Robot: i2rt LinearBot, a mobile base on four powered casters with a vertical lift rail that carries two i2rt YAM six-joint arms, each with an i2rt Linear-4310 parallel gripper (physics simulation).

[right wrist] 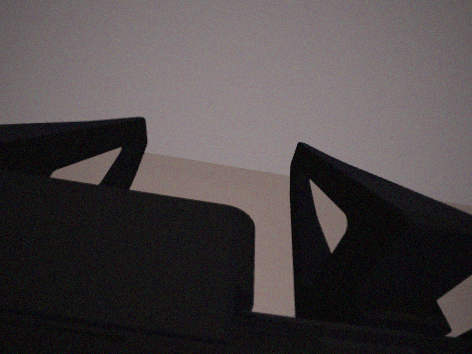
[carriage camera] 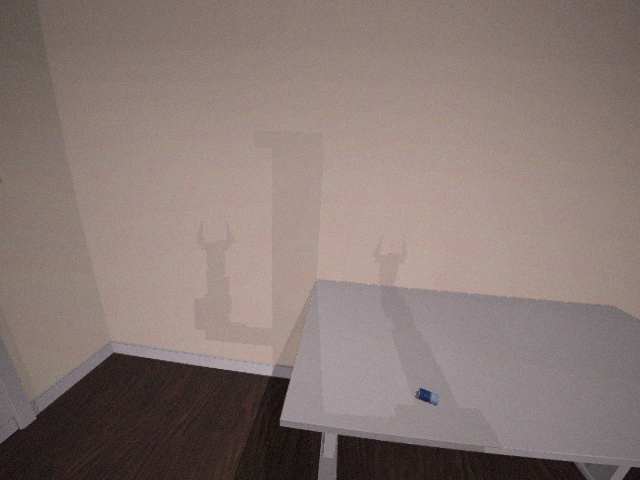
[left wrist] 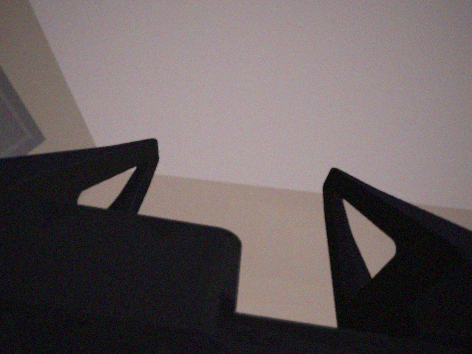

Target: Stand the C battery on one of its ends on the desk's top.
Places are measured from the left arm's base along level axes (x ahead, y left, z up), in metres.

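Pixels of known places: left gripper, fingertip midpoint: (left wrist: 242, 163); right gripper, fingertip midpoint: (right wrist: 220, 142).
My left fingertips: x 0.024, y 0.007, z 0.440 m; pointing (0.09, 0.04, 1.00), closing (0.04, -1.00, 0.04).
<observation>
Behind a point stands the place of what it marks.
The C battery (carriage camera: 427, 396) @[x 0.410, y -0.626, z -0.140 m], dark blue with a light blue right part, lies on its side on the white desk (carriage camera: 527, 361) @[x 0.581, y -1.035, z -0.162 m], near the front edge in the carriage view. Its long axis runs roughly left to right. It does not show in either wrist view. My left gripper (left wrist: 242, 163) @[x 0.024, y 0.007, z 0.440 m] is open, with a wide gap between its fingertips and nothing between them. My right gripper (right wrist: 220, 142) @[x 0.031, y -0.637, z 0.432 m] is open and empty. Neither gripper shows in the carriage view, and both are away from the battery.
A tan wall (carriage camera: 444, 170) @[x 1.082, y -0.856, z 0.430 m] rises behind the desk. Shadows of the arms and lift rail fall on the wall and desk. The dark wooden floor (carriage camera: 170, 408) @[x 0.853, y 0.447, z -0.882 m] lies left of the desk, whose leg (carriage camera: 327, 457) stands below its front left corner.
</observation>
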